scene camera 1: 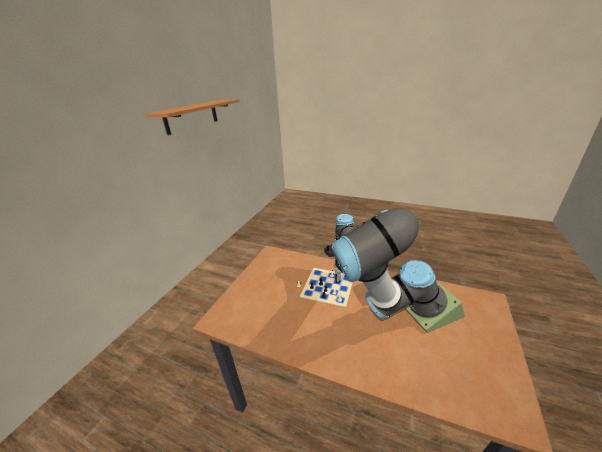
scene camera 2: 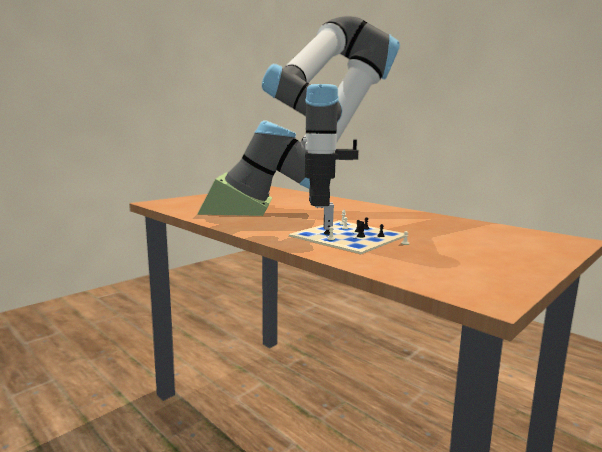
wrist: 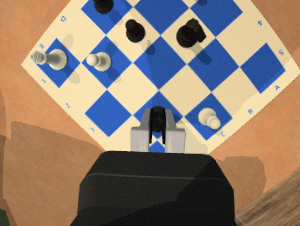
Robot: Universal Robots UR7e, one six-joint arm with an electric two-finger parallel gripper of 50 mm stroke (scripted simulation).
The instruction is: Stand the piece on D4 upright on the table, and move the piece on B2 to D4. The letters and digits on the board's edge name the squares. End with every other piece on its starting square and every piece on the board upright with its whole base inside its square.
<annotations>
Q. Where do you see a chessboard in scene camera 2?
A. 346,239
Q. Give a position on a chessboard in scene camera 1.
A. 344,287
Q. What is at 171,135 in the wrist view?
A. My gripper.
</annotations>
